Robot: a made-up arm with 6 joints.
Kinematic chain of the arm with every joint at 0, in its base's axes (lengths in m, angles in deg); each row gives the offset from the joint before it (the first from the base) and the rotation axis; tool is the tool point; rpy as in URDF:
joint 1: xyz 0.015 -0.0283 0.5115 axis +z
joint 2: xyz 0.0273 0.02 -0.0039 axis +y
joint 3: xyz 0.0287 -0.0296 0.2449 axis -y
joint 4: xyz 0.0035 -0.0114 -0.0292 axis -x
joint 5: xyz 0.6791 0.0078 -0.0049 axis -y
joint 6: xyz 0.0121 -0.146 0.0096 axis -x
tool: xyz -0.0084 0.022 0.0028 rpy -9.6 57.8 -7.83
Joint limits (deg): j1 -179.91..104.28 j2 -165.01..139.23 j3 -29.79..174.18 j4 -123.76..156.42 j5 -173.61..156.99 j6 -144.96..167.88
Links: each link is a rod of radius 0.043 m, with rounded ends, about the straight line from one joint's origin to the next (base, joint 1, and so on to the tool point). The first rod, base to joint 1, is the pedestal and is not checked.
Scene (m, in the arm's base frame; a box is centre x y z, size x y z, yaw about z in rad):
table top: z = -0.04
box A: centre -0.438 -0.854 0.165 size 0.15 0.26 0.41 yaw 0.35
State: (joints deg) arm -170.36 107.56 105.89 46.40 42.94 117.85
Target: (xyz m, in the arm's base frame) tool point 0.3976 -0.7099 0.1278
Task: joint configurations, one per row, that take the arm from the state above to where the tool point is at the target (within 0.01 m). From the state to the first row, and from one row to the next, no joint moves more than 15 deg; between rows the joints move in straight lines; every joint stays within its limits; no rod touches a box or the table.
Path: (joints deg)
1: -156.61 101.43 100.79 42.63 45.35 117.33
2: -142.87 95.30 95.69 38.87 47.77 116.81
3: -129.12 89.17 90.59 35.10 50.18 116.30
4: -115.37 83.05 85.49 31.33 52.59 115.78
5: -101.63 76.92 80.38 27.57 55.01 115.26
6: -91.69 73.94 66.96 32.52 51.83 115.05
7: -81.76 70.96 53.54 37.46 48.66 114.85
8: -71.83 67.98 40.11 42.41 45.48 114.64
9: -61.90 65.00 26.69 47.36 42.30 114.43
10: -51.97 62.02 13.26 52.31 39.13 114.23

